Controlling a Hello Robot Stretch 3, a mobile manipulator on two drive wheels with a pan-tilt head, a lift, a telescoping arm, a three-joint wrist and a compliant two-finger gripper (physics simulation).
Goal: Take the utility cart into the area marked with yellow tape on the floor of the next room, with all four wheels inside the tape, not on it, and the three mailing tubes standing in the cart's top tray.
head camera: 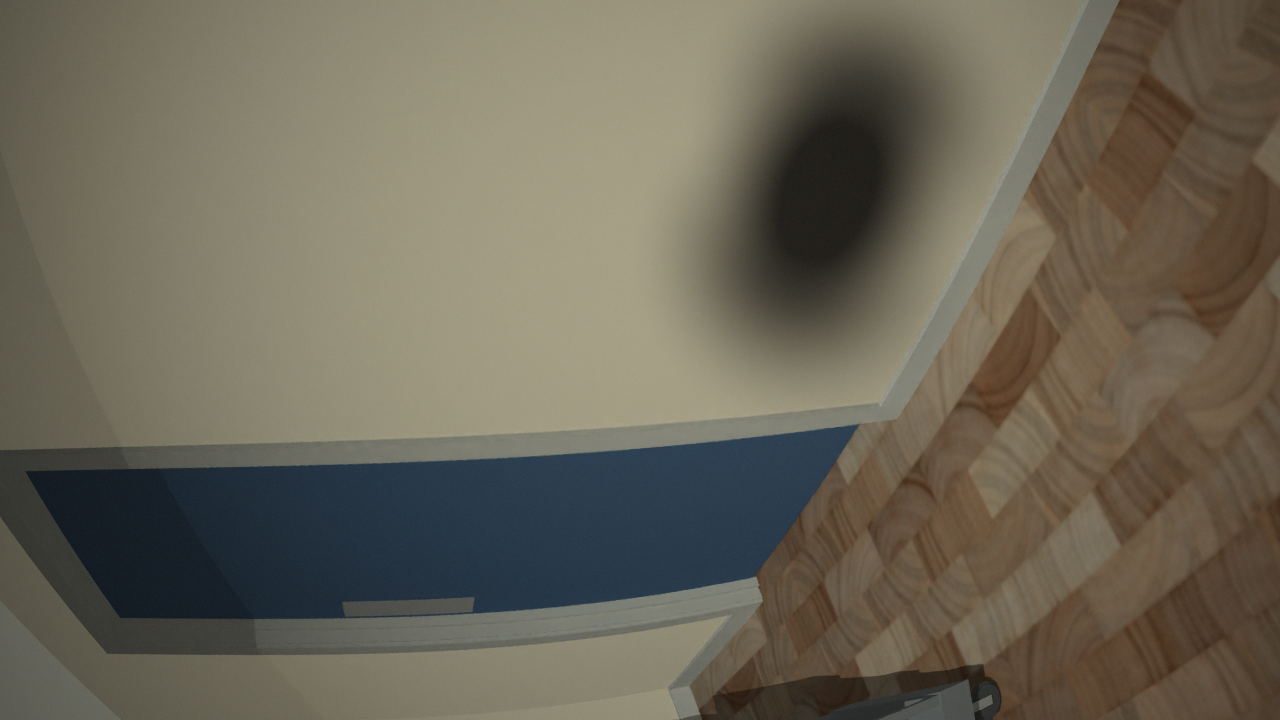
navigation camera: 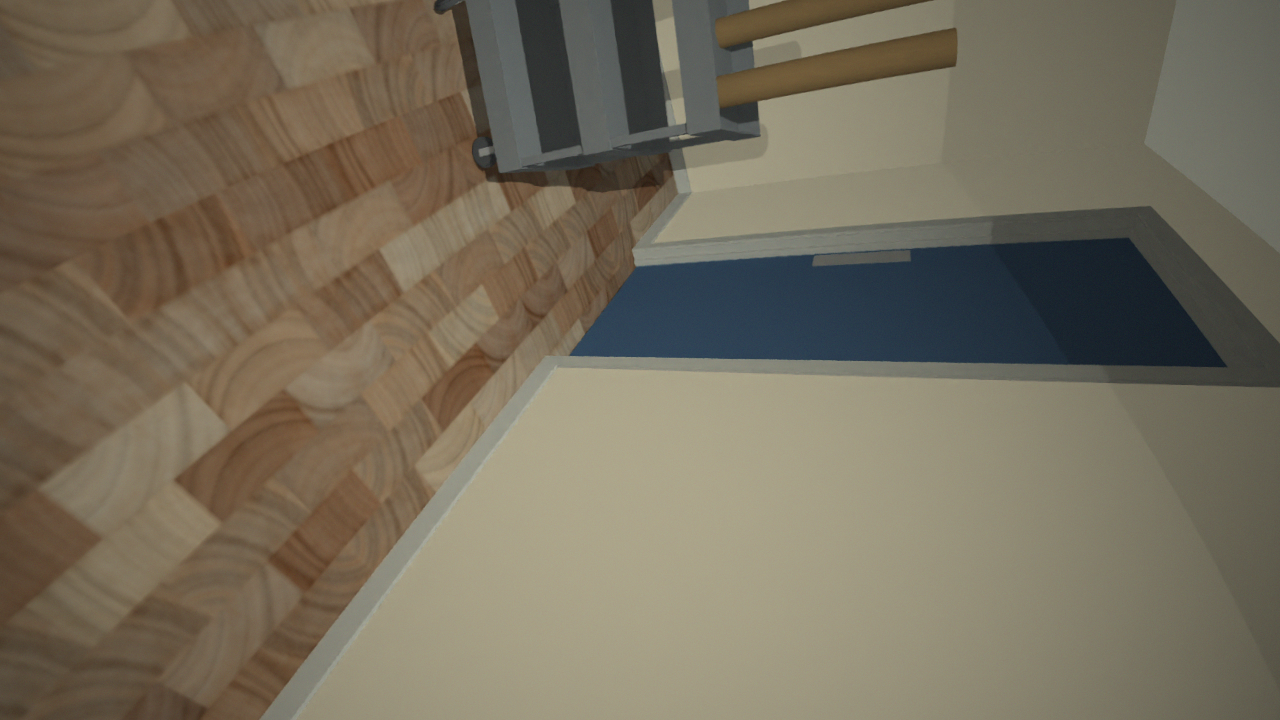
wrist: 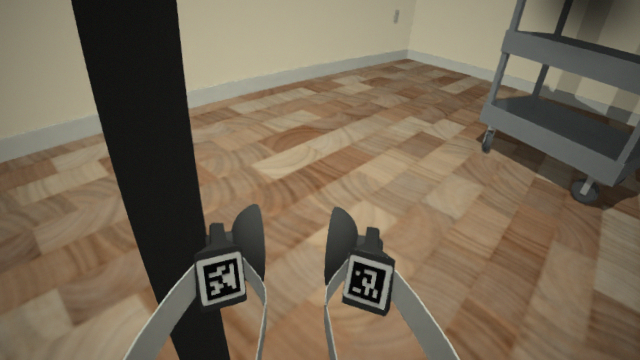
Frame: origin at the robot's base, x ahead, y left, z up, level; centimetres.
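Seen in the pictures: gripper, fingertip midpoint: (wrist: 294,232).
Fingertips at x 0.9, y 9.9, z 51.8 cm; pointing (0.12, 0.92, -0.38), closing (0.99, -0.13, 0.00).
Observation:
A point is followed by its place in that frame.
The grey utility cart (head camera: 948,702) {x 120.6, y 65.9, z 19.9 cm} (navigation camera: 592,80) {x 115.2, y 80.6, z 51.9 cm} (wrist: 570,60) {x 110.8, y 92.8, z 49.2 cm} stands upright on the wooden floor. It is cut off at the bottom of the head view, the top of the navigation view and the right of the wrist view. Two brown mailing tubes (navigation camera: 841,67) {x 127.1, y 75.7, z 115.2 cm} (navigation camera: 805,19) {x 140.5, y 99.4, z 105.1 cm} stand in its top tray in the navigation view, which is turned sideways; the third tube does not show. My gripper (wrist: 294,232) {x 0.9, y 9.9, z 51.9 cm} is open, with nothing between its fingers, apart from the cart and to its left in the wrist view. The yellow tape does not show.
A blue door (head camera: 537,528) {x 204.0, y 23.3, z 79.9 cm} (navigation camera: 850,313) {x 202.2, y 22.0, z 112.2 cm} with a pale handle fills a light frame in the beige wall (head camera: 402,223) {x 121.6, y -30.6, z 118.3 cm} (navigation camera: 760,537) {x 114.6, y -36.0, z 99.5 cm}. A black post (wrist: 145,150) crosses the left of the wrist view. A room corner with baseboards shows behind the cart. A dark blur covers part of the head view.

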